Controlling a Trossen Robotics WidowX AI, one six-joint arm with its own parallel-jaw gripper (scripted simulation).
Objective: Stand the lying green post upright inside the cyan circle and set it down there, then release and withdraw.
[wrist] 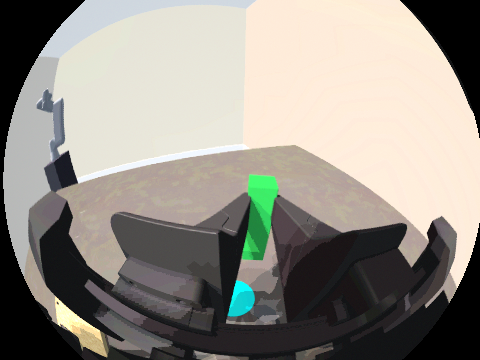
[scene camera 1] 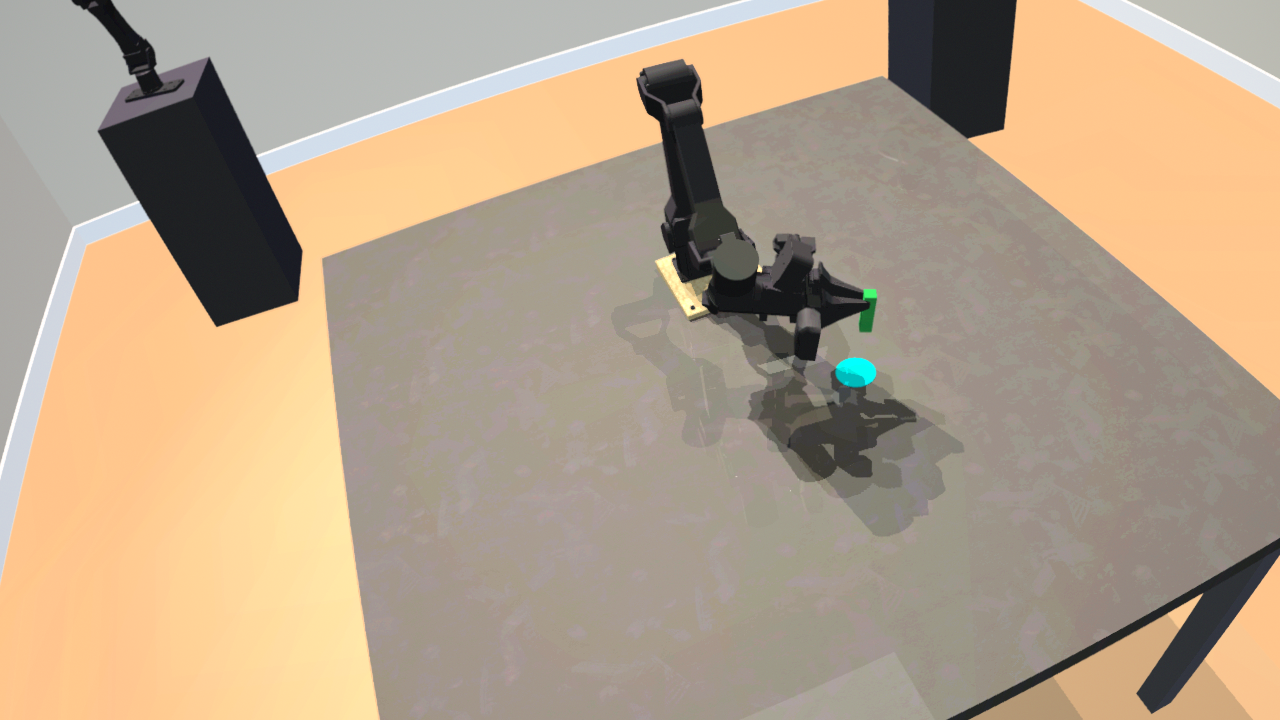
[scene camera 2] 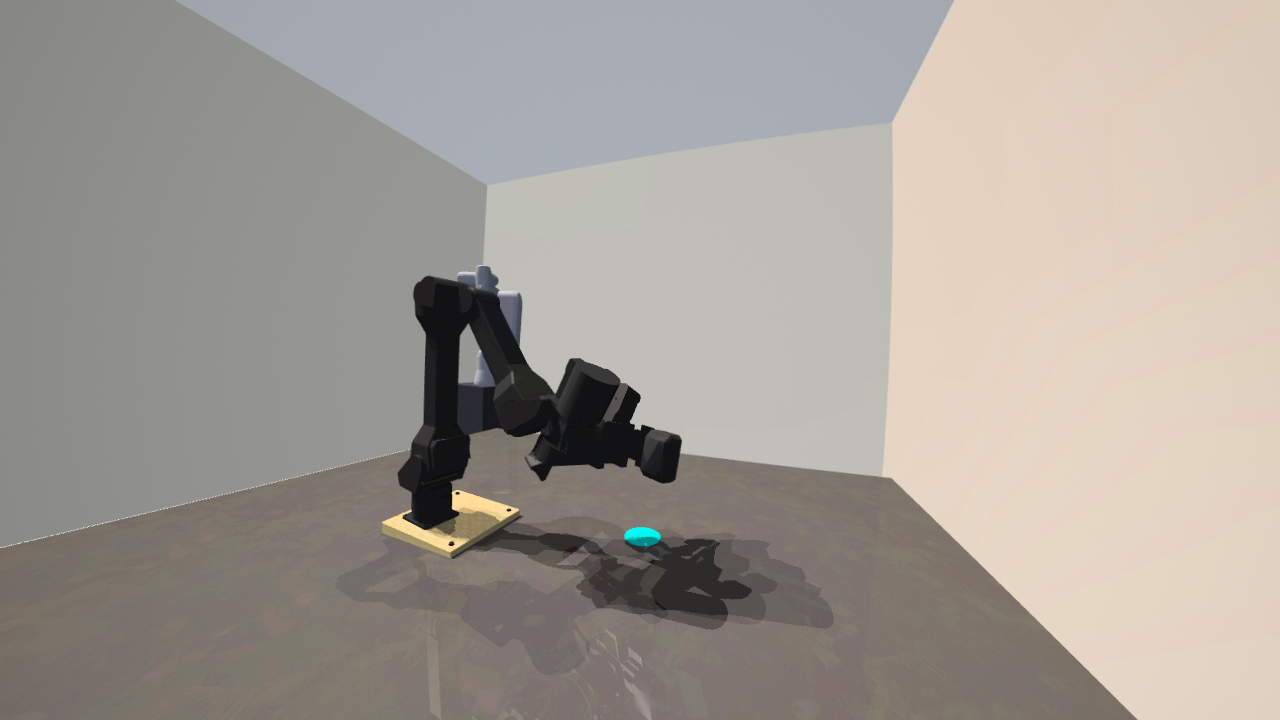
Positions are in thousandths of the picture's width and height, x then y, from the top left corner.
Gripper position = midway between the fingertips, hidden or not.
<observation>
My gripper (scene camera 1: 679, 417) carries a green post (wrist: 549, 526). Further things: a cyan circle (scene camera 1: 668, 517).
My gripper shows as well in the wrist view (wrist: 543, 557) and in scene camera 2 (scene camera 2: 518, 615). Scene camera 2 misses the green post, which is hidden by my gripper.
</observation>
